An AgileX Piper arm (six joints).
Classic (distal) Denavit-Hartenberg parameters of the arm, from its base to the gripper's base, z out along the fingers. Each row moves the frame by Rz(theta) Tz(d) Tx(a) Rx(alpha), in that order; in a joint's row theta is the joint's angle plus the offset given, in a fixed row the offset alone. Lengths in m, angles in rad.
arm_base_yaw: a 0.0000; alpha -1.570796; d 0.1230; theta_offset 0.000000
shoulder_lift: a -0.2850; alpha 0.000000; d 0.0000; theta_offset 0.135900
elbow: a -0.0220; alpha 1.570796; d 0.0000; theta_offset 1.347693
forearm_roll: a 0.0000; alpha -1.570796; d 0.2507; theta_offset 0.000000
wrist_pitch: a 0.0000; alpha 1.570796; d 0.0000; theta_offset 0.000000
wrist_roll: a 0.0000; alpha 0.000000; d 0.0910; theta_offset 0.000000
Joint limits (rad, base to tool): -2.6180..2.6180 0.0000..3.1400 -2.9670..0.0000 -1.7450..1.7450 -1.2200..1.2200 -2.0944..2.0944
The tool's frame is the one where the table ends.
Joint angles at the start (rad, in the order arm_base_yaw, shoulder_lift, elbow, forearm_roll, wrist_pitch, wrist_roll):
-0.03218 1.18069 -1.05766 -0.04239 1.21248 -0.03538
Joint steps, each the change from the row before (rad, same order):
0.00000 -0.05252 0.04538 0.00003 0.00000 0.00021
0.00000 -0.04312 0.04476 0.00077 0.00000 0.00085
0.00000 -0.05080 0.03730 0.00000 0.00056 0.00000
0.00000 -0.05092 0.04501 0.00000 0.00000 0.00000
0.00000 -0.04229 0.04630 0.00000 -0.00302 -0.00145
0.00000 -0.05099 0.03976 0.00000 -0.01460 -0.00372
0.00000 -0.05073 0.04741 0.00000 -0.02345 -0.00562
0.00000 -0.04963 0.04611 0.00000 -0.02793 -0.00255
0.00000 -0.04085 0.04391 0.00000 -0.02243 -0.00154
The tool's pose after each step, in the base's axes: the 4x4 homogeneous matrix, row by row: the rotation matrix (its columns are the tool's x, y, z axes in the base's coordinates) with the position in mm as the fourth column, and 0 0 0 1 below. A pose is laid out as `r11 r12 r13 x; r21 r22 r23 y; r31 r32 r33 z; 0 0 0 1`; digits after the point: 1 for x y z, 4 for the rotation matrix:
-0.9466 -0.0024 0.3223 194.4; -0.0195 0.9986 -0.0501 -9.9; -0.3217 -0.0537 -0.9453 323.5; 0 0 0 1
-0.9472 -0.0016 0.3207 182.7; -0.0184 0.9986 -0.0493 -9.4; -0.3202 -0.0526 -0.9459 319.0; 0 0 0 1
-0.9429 -0.0009 0.3330 170.1; -0.0185 0.9986 -0.0497 -9.0; -0.3324 -0.0530 -0.9416 317.5; 0 0 0 1
-0.9410 -0.0006 0.3385 157.3; -0.0186 0.9986 -0.0499 -8.6; -0.3380 -0.0532 -0.9396 313.2; 0 0 0 1
-0.9413 -0.0021 0.3376 146.6; -0.0201 0.9986 -0.0498 -8.3; -0.3370 -0.0537 -0.9400 306.7; 0 0 0 1
-0.9323 -0.0048 0.3618 135.9; -0.0247 0.9984 -0.0503 -7.9; -0.3609 -0.0559 -0.9309 303.1; 0 0 0 1
-0.9222 -0.0095 0.3866 126.0; -0.0315 0.9982 -0.0508 -7.5; -0.3854 -0.0590 -0.9209 297.0; 0 0 0 1
-0.9096 -0.0111 0.4153 117.0; -0.0355 0.9981 -0.0512 -7.2; -0.4140 -0.0614 -0.9082 290.8; 0 0 0 1
-0.9014 -0.0122 0.4329 109.5; -0.0382 0.9979 -0.0514 -6.9; -0.4314 -0.0629 -0.9000 283.6; 0 0 0 1

